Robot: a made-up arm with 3 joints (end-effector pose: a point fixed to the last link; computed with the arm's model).
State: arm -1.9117 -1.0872 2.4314
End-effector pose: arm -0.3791 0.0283 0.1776 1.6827 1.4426 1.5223
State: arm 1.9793 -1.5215 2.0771
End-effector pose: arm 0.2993 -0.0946 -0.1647 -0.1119 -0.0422 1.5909
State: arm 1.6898 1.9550 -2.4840
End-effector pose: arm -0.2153 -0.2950 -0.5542 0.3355 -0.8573 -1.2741
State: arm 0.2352 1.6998 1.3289
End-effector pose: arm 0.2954 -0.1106 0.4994 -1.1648 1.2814 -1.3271
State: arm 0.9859 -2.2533 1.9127
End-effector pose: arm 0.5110 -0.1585 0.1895 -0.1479 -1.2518 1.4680
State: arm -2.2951 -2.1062 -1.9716
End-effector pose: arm 0.1724 -0.2702 0.4389 -0.5808 0.1049 1.2421
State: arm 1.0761 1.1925 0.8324
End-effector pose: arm 0.2473 -0.2327 0.2115 -1.3121 1.3892 -0.6426
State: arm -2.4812 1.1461 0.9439
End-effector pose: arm -0.2639 -0.2341 0.0615 0.8139 -1.5351 -1.2660
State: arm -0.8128 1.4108 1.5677
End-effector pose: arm -0.0845 -0.1374 0.6950 -0.7020 0.4661 -1.4260
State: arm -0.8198 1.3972 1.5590
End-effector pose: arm -0.0893 -0.1386 0.6914 -0.6991 0.4436 -1.4236
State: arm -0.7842 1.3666 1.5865
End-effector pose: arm -0.0658 -0.1381 0.7045 -0.7682 0.4677 -1.3959
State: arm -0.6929 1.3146 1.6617
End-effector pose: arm -0.0004 -0.1328 0.7331 -0.9295 0.5513 -1.3285
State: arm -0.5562 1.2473 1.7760
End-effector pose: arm 0.1078 -0.1190 0.7575 -1.1613 0.6793 -1.2138
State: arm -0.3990 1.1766 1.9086
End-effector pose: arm 0.2405 -0.0960 0.7541 -1.4175 0.8210 -1.0578
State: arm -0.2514 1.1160 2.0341
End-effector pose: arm 0.3647 -0.0689 0.7184 -1.6475 0.9457 -0.8872
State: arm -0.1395 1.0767 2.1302
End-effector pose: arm 0.4538 -0.0459 0.6705 -1.8130 1.0365 -0.7433
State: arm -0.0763 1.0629 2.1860
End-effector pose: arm 0.5015 -0.0331 0.6357 -1.9010 1.0927 -0.6589
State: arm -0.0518 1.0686 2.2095
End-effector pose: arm 0.5208 -0.0298 0.6206 -1.9308 1.1260 -0.6295
